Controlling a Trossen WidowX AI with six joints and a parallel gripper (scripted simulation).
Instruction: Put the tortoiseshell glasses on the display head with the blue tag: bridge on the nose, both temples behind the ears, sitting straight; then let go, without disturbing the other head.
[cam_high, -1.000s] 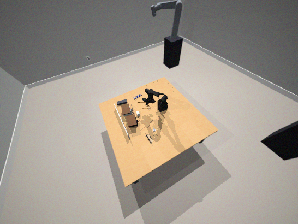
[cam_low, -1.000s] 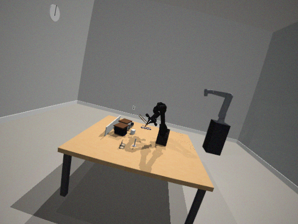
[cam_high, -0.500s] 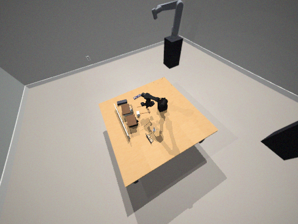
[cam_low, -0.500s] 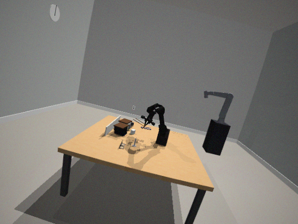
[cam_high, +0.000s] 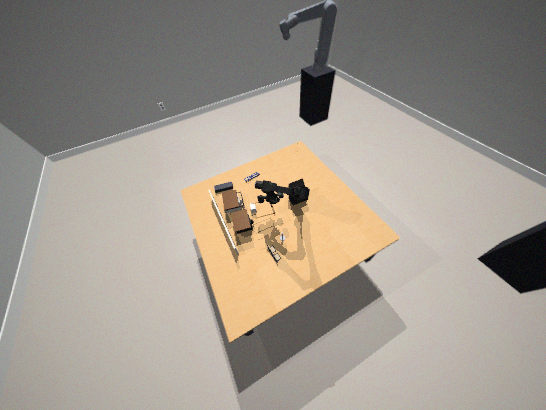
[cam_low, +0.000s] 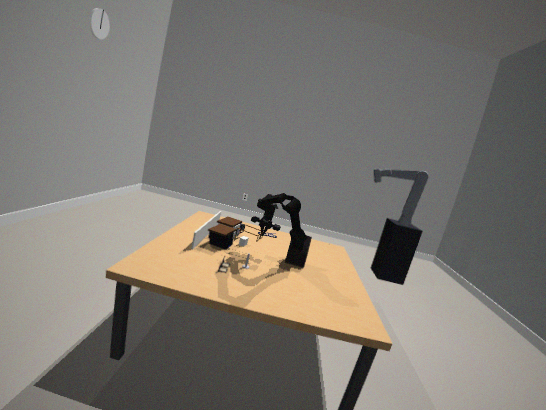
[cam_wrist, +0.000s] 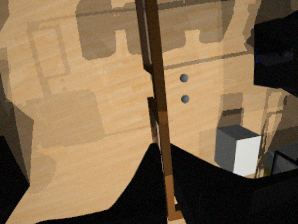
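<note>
Now: gripper tip 12 cm short of the white block, 11 cm to the left of it and 10 cm above it. From my gripper tip the other things lie so: dark case: 46 cm to the right, 25 cm ahead, 11 cm below; white back panel: 38 cm ahead, 11 cm to the right, 7 cm below; small grey stand: 24 cm to the left, 10 cm below, 4 cm ahead.
</note>
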